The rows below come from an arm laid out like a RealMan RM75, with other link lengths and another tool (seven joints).
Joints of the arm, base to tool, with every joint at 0 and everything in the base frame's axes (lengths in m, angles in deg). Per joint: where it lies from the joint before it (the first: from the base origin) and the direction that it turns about. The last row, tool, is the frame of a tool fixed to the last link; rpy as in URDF.
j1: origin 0 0 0.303 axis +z
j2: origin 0 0 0 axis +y
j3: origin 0 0 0.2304 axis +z
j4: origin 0 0 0 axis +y
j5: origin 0 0 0.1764 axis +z
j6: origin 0 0 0 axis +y
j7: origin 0 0 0.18 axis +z
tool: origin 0 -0.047 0.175 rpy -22.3 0 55.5
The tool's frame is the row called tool.
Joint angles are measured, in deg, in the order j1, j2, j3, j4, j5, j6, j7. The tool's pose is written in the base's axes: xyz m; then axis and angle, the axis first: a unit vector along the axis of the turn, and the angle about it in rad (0 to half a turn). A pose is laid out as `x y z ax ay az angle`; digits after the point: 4 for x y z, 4 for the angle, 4 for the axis.
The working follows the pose.
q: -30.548 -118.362 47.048 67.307 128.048 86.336 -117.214
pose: -0.2258 0.4541 -0.0436 -0.9898 0.1369 0.0391 3.0636
Where each joint sits with the arm in this pose, in the base's axes (m; each line is computed from the numbers above, not from the rounded line before):
j1: 0.0000 0.0000 0.3030
j2: 0.0000 0.0000 0.3030
j3: -0.1746 0.1030 0.1936
j4: -0.1746 0.1030 0.1936
j5: -0.2110 0.2628 0.2588
j6: -0.2110 0.2628 0.2588
j7: -0.2034 0.3430 0.0978
the tool: -0.2258 0.4541 -0.0436

